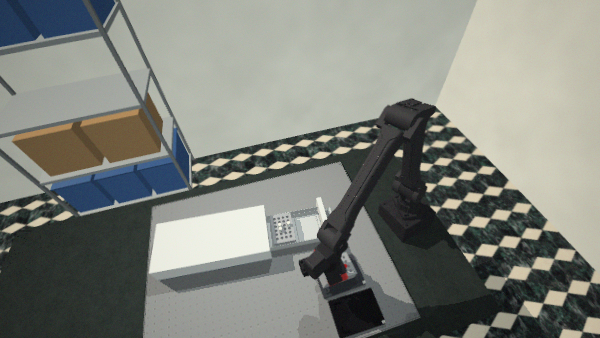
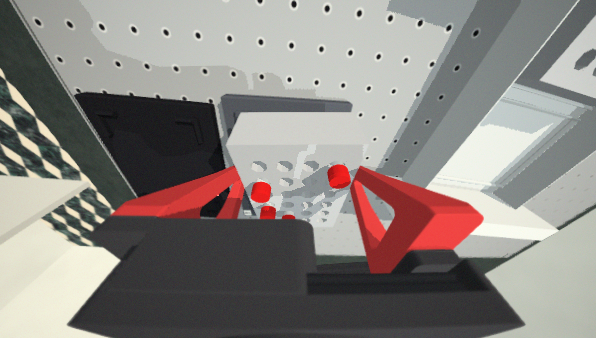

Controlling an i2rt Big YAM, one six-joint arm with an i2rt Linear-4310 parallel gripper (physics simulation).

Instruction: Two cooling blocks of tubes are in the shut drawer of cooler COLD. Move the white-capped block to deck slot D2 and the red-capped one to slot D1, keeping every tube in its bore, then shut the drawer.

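Frame: origin at the arm's base, x right, y ahead, z up, level; centimetres.
Seen in the pictures: gripper, between the fingertips: (image 2: 297, 169); arm's base, origin of its link: (image 1: 407, 207).
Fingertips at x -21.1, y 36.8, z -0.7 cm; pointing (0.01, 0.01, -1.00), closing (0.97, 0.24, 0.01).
Observation:
Pixels of each thing's top centre, then the offset from my fingertips to it. "spot": a spot on its surface instead. Level surfaces: height alone.
- red-capped block, centre of its top: (image 2: 297, 209) (image 1: 335, 266) dx +0.6, dy -2.4, dz +2.2 cm
- dark grey tray, centre of its top: (image 2: 286, 175) (image 1: 339, 274) dx -0.3, dy -3.9, dz -3.9 cm
- black tray, centre of its top: (image 2: 168, 175) (image 1: 356, 311) dx -13.6, dy -7.1, dz -3.9 cm
- cooler's drawer, a spot on its surface: (image 2: 520, 227) (image 1: 319, 209) spot: dx +25.1, dy -0.8, dz +1.3 cm
- white-capped block, centre of its top: (image 1: 282, 227) dx +20.0, dy +15.2, dz -0.6 cm
- perforated deck, height of its surface: dz -5.7 cm
The red-capped block (image 1: 351, 269) (image 2: 295, 131) is pale, with red-capped tubes upright in its bores. My gripper (image 1: 332, 272) (image 2: 297, 169) is shut on it, one red finger at each side. The block is over or in a dark grey tray (image 1: 346, 289) (image 2: 285, 103); its underside is hidden. A black tray (image 1: 356, 312) (image 2: 160, 145) lies beside the grey one. I cannot read which is D1 or D2. The cooler's drawer (image 1: 320, 206) (image 2: 520, 227) is open. The white-capped block (image 1: 284, 235) (image 2: 565, 70) sits in it near the cooler, beside a vacant bay.
The white cooler body (image 1: 210, 240) stands at the left of the perforated deck (image 1: 220, 310) (image 2: 165, 50). The open drawer's side and front panel rise close to the grey tray. A rack (image 1: 125, 75) with blue and orange boxes stands at the back left.

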